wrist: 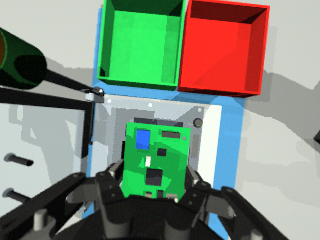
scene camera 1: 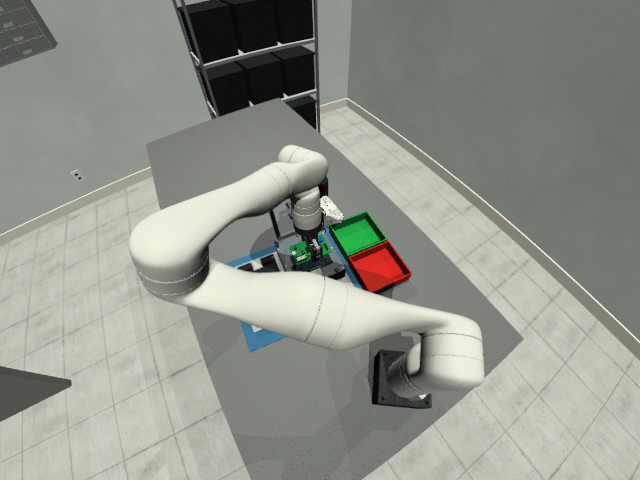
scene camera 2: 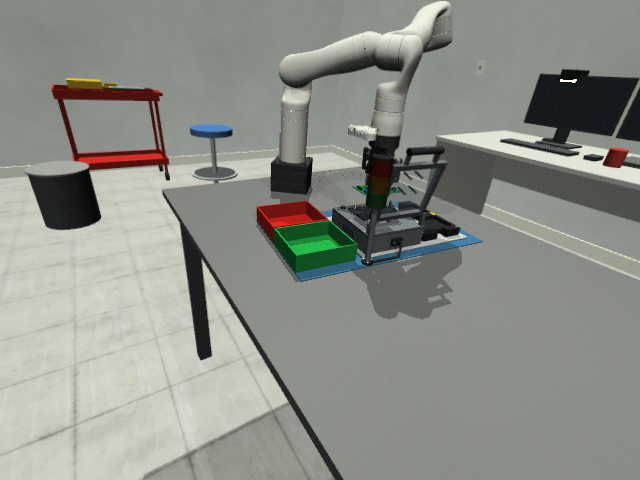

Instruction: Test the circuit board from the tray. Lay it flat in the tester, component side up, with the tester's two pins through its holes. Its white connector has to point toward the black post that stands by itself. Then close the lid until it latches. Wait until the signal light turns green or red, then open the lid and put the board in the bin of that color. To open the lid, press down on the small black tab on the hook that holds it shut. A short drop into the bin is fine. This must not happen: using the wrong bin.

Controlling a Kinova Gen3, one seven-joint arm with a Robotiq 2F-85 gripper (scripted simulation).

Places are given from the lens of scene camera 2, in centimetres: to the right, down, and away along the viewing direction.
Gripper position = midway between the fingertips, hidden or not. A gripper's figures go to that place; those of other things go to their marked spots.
my gripper (scene camera 2: pixel 376 191): 15, -13, 91
green bin (scene camera 2: pixel 309 246): -3, 2, 87
red bin (scene camera 2: pixel 287 214): -10, -8, 102
tester lid (scene camera 2: pixel 412 185): 21, -12, 78
The marked spots on the green bin and the red bin are 20 cm apart.
